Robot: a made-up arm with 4 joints.
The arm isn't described. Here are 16 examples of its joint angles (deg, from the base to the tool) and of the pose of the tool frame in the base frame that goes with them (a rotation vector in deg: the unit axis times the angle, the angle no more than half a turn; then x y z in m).
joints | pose
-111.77 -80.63 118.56 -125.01 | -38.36 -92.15 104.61 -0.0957 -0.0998 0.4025
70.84 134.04 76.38 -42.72 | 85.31 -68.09 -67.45 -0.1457 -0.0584 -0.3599
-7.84 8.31 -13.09 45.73 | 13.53 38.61 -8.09 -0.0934 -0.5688 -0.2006
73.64 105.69 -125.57 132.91 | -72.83 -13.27 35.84 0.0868 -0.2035 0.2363
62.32 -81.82 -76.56 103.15 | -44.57 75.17 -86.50 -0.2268 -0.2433 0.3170
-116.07 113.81 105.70 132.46 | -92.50 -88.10 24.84 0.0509 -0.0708 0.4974
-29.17 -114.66 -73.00 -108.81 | 109.67 88.39 -28.23 -0.2721 -0.0539 -0.1576
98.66 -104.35 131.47 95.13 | 38.54 -20.54 -71.35 -0.1590 -0.2481 -0.2892
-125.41 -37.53 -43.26 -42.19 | -1.45 157.53 81.53 0.0340 -0.4101 -0.2184
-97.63 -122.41 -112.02 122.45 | 78.02 -93.64 -46.46 0.2569 -0.3096 -0.1587
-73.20 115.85 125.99 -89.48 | -56.94 44.76 -52.62 0.1896 -0.2626 0.3307
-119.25 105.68 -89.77 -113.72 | 88.36 -95.81 -60.24 0.2598 -0.2561 -0.1791
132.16 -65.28 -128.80 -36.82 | -103.18 -7.76 21.09 0.0033 -0.0937 0.3576
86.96 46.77 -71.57 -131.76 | -76.00 -8.57 -15.60 -0.1237 -0.2848 0.3851
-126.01 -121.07 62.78 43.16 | -42.93 8.21 -94.49 -0.3272 -0.0739 0.1587
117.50 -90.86 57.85 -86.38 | 63.91 68.85 74.82 0.0850 -0.0898 -0.2948
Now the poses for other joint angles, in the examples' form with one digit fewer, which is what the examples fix.
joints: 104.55 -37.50 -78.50 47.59
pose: -74.0 97.2 -59.9 -0.013 -0.295 0.388
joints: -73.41 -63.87 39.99 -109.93
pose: -62.5 -131.5 70.7 -0.257 -0.282 0.281
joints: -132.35 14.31 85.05 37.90
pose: -94.2 -84.7 21.2 -0.077 -0.334 0.440
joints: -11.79 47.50 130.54 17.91
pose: -7.3 -49.9 122.6 0.299 -0.075 0.043
